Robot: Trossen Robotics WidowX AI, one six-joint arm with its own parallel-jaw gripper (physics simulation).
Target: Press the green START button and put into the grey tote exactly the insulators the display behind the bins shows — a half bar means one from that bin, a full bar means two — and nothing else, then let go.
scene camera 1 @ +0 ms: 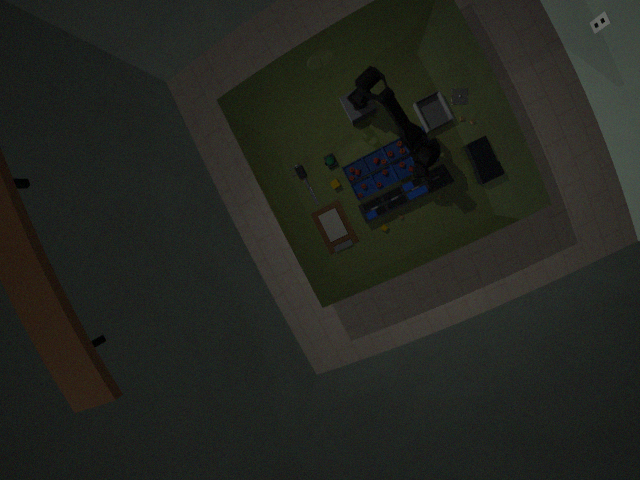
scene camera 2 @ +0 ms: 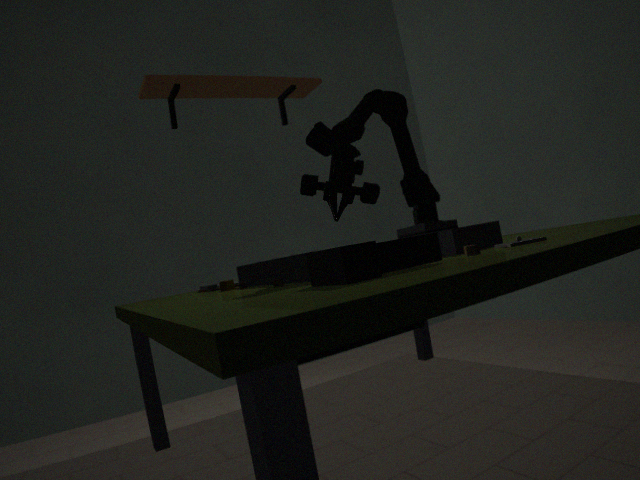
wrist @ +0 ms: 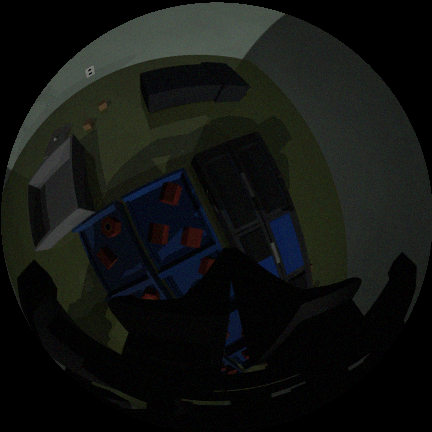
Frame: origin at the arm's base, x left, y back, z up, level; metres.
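Where they show: gripper, fingertip midpoint: (scene camera 2: 336, 220) (wrist: 228, 253); arm's base, origin of the base link: (scene camera 1: 359, 101) (scene camera 2: 427, 224).
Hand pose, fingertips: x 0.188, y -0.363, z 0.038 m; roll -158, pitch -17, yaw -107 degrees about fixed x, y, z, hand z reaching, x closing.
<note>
Each offset is from my fingertips to the centre of the thing. "pt": to the spot under its first point.
My gripper (scene camera 2: 336, 220) (wrist: 228, 253) is shut and empty, raised above the bins; the arm hides it in scene camera 1. Blue bins (scene camera 1: 392, 178) (wrist: 142, 207) hold several red-orange insulators. The nearest bin in the wrist view shows one insulator {dx +0.068, dy +0.019, dz -0.104 m} (wrist: 171, 193) at its far end and two more, one insulator {dx +0.024, dy +0.048, dz -0.104 m} (wrist: 159, 233) beside another insulator {dx +0.006, dy +0.007, dz -0.104 m} (wrist: 192, 237). The grey tote {dx +0.132, dy +0.225, dz -0.094 m} (scene camera 1: 434, 112) (wrist: 60, 190) stands beside the bins; no insulator shows in it. The black display (scene camera 1: 442, 178) (wrist: 225, 192) has blue bars, partly hidden by arm and fingers. The green START button {dx -0.406, dy +0.153, dz -0.101 m} (scene camera 1: 330, 160) is beyond the bins' far end.
A black box {dx +0.297, dy -0.060, dz -0.093 m} (scene camera 1: 484, 160) (wrist: 180, 90) stands past the display's end. A brown-framed tray {pt dx -0.566, dy -0.107, dz -0.115 m} (scene camera 1: 316, 219), a yellow cube {dx -0.417, dy +0.035, dz -0.102 m} (scene camera 1: 335, 183), another yellow cube {dx -0.245, dy -0.244, dz -0.108 m} (scene camera 1: 384, 227) and a dark-headed tool {dx -0.571, dy +0.076, dz -0.112 m} (scene camera 1: 300, 172) lie around the bins. A grey square plate {dx +0.283, dy +0.265, dz -0.110 m} (scene camera 1: 459, 96) lies by the tote.
</note>
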